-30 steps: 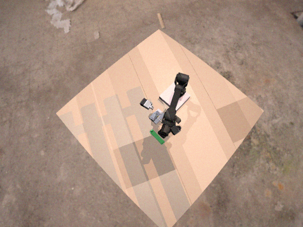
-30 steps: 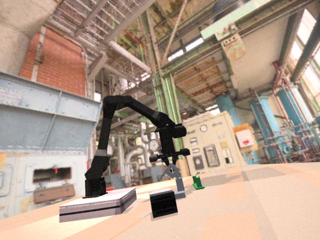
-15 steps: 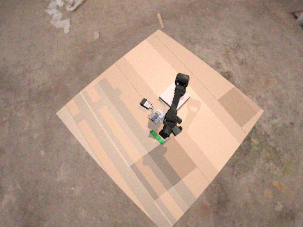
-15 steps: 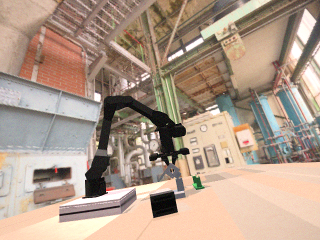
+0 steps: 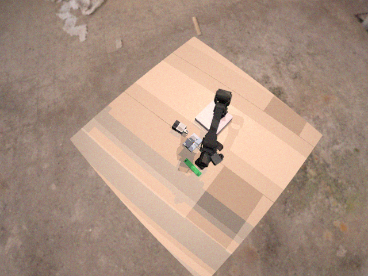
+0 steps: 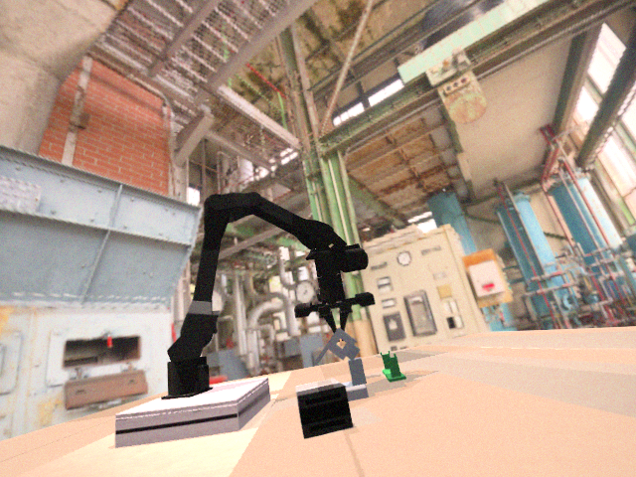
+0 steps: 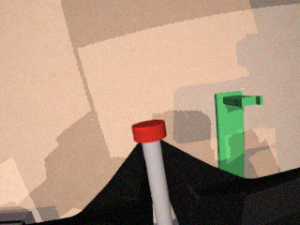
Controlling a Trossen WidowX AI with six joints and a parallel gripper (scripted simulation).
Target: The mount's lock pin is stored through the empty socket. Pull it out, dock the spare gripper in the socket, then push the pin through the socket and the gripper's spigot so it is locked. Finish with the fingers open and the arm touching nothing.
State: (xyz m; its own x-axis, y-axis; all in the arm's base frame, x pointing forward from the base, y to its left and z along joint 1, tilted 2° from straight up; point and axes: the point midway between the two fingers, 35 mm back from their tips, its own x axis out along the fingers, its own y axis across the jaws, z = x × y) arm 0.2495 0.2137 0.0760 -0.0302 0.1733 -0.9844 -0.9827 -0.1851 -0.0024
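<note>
Right now my gripper tip is 100 mm short of the green upright bracket, 60 mm above it and 30 mm to the left of it. From my gripper tip the other things lie so: spare gripper 290 mm to the right, 60 mm below, 10 mm ahead; then mount socket 170 mm to the right, 30 mm below, 20 mm ahead.
</note>
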